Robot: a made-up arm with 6 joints. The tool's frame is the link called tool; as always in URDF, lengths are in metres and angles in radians. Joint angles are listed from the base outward. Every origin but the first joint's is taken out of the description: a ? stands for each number. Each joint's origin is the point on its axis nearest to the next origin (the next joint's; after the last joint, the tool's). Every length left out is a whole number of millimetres.
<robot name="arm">
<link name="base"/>
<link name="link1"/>
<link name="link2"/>
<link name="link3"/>
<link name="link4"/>
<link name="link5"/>
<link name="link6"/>
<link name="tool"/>
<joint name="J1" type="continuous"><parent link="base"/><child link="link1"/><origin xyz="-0.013 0.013 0.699"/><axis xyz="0 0 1"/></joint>
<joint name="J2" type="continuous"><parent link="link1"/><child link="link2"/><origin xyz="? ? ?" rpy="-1.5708 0 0"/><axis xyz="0 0 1"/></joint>
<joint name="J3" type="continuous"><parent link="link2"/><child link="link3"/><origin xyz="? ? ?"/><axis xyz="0 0 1"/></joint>
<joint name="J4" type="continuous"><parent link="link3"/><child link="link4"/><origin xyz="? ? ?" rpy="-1.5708 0 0"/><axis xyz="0 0 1"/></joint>
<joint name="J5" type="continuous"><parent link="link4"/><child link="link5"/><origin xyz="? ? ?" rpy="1.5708 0 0"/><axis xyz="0 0 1"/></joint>
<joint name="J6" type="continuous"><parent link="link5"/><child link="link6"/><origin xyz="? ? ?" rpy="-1.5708 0 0"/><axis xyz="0 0 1"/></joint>
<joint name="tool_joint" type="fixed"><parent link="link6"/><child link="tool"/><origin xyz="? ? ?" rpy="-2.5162 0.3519 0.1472"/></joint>
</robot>
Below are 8 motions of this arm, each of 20 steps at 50 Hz.
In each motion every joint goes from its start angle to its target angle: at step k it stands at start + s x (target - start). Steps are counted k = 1, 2, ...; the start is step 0. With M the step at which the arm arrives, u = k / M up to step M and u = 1 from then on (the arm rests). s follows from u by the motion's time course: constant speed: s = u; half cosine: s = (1 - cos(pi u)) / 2; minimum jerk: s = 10 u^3 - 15 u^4 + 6 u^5.
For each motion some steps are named. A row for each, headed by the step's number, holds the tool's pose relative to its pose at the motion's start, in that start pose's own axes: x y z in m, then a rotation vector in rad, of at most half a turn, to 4 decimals.
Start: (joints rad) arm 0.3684 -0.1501 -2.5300 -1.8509 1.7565 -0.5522
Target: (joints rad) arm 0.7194 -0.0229 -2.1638 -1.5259 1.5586 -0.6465
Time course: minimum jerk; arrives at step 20
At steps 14, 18, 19, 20:
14: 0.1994 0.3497 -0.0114 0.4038 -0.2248 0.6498
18: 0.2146 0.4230 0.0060 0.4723 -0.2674 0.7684
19: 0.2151 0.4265 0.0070 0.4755 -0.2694 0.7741
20: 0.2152 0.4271 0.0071 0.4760 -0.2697 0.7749

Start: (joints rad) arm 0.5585 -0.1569 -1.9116 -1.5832 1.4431 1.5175
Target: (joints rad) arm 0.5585 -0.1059 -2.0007 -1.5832 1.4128 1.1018
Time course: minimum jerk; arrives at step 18
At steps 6, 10, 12, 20:
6: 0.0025 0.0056 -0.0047 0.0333 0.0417 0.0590
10: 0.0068 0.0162 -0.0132 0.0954 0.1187 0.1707
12: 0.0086 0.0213 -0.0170 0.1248 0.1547 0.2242
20: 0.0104 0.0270 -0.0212 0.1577 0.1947 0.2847

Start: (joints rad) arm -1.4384 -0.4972 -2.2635 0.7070 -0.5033 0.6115
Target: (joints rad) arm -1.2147 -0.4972 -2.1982 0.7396 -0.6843 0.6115
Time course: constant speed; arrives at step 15
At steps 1, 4, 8, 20:
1: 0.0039 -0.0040 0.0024 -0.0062 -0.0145 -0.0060
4: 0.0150 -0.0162 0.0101 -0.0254 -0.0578 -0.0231
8: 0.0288 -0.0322 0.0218 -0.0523 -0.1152 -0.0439
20: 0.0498 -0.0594 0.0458 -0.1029 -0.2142 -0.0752

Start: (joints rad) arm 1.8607 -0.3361 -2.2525 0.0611 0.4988 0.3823
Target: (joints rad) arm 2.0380 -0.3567 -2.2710 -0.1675 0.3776 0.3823
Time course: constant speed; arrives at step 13
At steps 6, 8, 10, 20:
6: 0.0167 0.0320 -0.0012 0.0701 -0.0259 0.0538
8: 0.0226 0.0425 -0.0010 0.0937 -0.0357 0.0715
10: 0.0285 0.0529 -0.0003 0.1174 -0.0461 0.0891
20: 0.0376 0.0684 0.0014 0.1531 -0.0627 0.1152

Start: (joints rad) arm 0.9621 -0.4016 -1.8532 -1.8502 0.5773 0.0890
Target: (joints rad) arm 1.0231 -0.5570 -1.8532 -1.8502 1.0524 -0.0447
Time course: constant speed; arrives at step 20
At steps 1, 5, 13, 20:
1: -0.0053 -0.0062 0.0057 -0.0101 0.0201 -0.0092
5: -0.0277 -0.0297 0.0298 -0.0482 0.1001 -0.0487
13: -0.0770 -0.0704 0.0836 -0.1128 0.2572 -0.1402
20: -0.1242 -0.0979 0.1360 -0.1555 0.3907 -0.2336

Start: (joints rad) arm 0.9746 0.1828 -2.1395 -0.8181 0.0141 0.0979
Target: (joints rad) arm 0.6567 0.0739 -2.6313 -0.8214 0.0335 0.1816
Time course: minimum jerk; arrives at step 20
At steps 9, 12, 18, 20:
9: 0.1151 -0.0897 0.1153 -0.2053 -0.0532 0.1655
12: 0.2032 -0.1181 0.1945 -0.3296 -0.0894 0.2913
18: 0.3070 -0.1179 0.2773 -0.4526 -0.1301 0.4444
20: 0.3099 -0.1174 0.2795 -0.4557 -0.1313 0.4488

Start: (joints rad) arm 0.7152 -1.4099 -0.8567 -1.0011 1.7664 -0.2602
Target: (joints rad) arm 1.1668 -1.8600 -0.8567 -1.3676 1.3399 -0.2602
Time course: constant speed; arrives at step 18
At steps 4, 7, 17, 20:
4: -0.0121 -0.0119 0.0427 -0.0450 -0.1895 0.0908
7: -0.0276 -0.0233 0.0725 -0.0777 -0.3310 0.1487
17: -0.1144 -0.0795 0.1434 -0.1863 -0.7870 0.2736
20: -0.1254 -0.0867 0.1471 -0.1975 -0.8304 0.2802

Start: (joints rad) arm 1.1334 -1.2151 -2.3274 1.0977 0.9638 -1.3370
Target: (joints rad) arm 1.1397 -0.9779 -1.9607 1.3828 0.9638 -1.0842
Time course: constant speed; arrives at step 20
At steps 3, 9, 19, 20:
3: -0.0726 -0.0224 0.0022 -0.0147 -0.0574 -0.1225
9: -0.2212 -0.0494 0.0078 -0.0580 -0.1695 -0.3679
19: -0.4694 -0.0405 0.0197 -0.1710 -0.3475 -0.7742
20: -0.4937 -0.0360 0.0210 -0.1852 -0.3647 -0.8144

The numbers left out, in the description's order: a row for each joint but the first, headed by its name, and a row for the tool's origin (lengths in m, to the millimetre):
J2: -0.018 0.011 0
J3: 0.063 -0.452 0
J4: 0.083 0.463 0
J5: 0.028 0.012 0
J6: 0.135 0.175 0
tool: 0.03 0.01 0

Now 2 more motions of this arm.
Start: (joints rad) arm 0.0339 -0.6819 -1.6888 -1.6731 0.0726 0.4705
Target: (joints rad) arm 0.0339 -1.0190 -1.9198 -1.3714 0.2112 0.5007
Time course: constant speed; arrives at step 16
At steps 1, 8, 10, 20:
1: 0.0151 -0.0174 0.0212 -0.0404 -0.0139 -0.0024
8: 0.1222 -0.1142 0.1907 -0.3119 -0.1306 -0.0199
10: 0.1525 -0.1330 0.2449 -0.3854 -0.1700 -0.0249
20: 0.2400 -0.1634 0.4182 -0.5931 -0.3038 -0.0386

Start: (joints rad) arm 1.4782 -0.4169 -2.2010 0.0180 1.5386 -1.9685
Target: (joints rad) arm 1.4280 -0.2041 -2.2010 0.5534 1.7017 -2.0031
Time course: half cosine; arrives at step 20
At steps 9, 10, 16, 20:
9: -0.0069 -0.0610 -0.0638 0.0892 -0.2196 0.1075
10: -0.0078 -0.0712 -0.0753 0.1044 -0.2608 0.1273
16: -0.0118 -0.1191 -0.1322 0.1746 -0.4755 0.2291
20: -0.0126 -0.1292 -0.1449 0.1888 -0.5266 0.2532

